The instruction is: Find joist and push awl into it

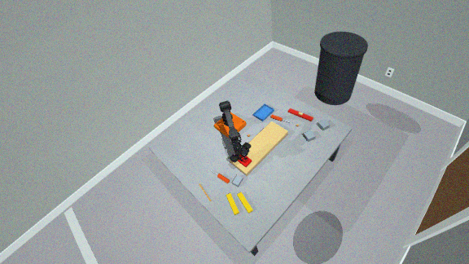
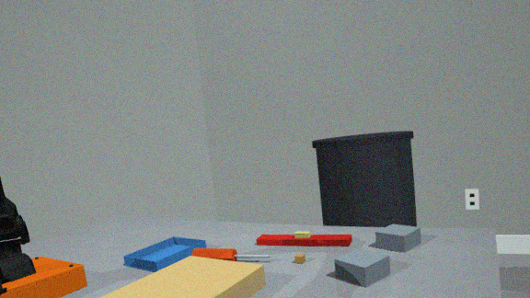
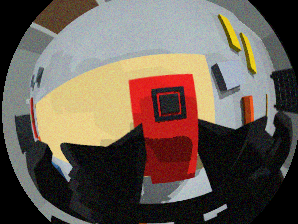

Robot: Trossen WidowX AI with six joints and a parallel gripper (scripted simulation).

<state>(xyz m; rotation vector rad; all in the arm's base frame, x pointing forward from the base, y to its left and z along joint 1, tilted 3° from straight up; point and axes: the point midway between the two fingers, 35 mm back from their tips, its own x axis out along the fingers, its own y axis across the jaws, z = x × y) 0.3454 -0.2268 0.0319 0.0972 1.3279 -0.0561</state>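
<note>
Right now the blue tray is 18 cm behind my gripper tip, 52 cm to the left of it and 5 cm below it. The rest, counted from my gripper tip: awl (17 cm behind, 11 cm to the left, 6 cm below); grey block (5 cm ahead, 16 cm to the right, 5 cm below); red stud finder (2 cm above).
</note>
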